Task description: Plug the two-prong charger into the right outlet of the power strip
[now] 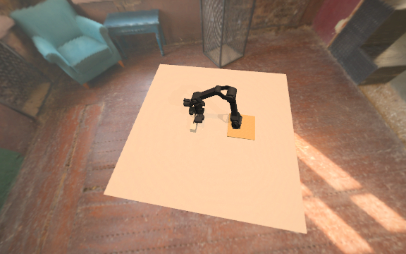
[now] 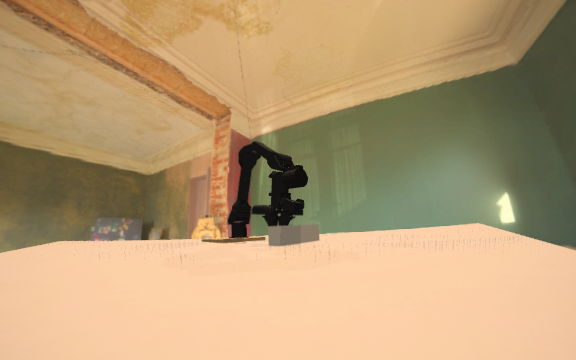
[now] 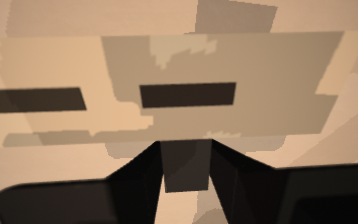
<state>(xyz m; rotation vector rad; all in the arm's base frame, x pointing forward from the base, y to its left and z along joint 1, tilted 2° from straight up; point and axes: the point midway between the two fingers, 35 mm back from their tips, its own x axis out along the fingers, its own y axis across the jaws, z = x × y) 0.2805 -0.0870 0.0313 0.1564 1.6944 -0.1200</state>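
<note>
Right now my gripper tip is 2 cm short of the black two-prong charger and 1 cm below it.
</note>
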